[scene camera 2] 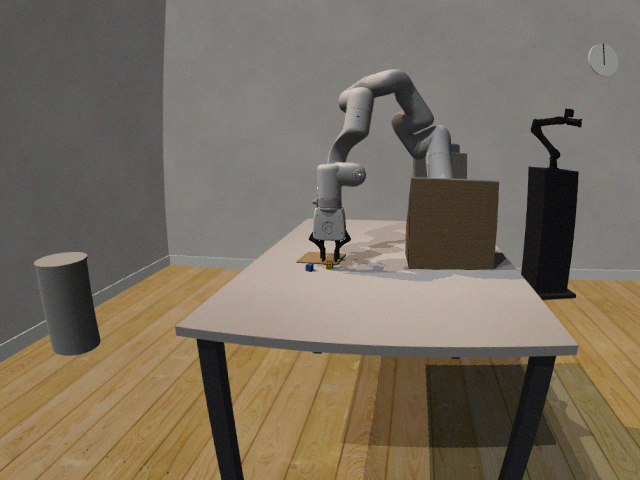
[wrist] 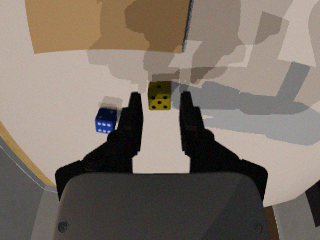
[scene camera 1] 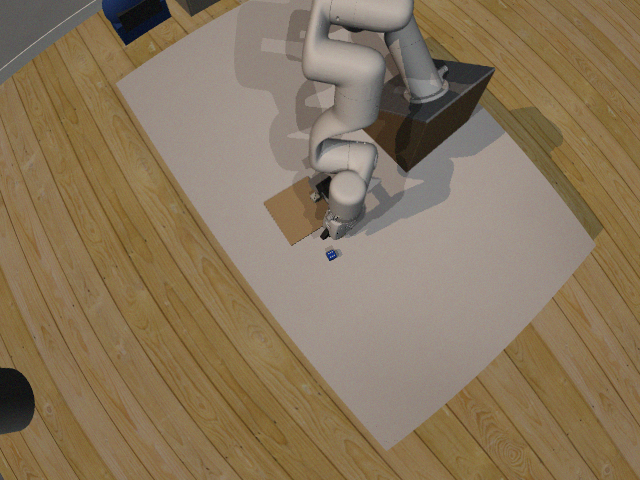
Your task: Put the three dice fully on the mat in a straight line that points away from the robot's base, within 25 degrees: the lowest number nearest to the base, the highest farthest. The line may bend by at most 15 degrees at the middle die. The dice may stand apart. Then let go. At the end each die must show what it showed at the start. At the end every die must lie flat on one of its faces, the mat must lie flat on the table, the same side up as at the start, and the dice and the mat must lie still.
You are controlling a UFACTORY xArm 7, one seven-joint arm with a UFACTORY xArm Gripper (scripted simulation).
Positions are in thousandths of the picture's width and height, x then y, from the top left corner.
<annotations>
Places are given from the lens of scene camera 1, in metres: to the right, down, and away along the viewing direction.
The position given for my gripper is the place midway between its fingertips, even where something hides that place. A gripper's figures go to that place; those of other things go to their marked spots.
my gripper (scene camera 1: 534,478): 0.05, -0.03, 1.21
brown mat (scene camera 1: 465,451): -0.06, -0.06, 1.24
</annotations>
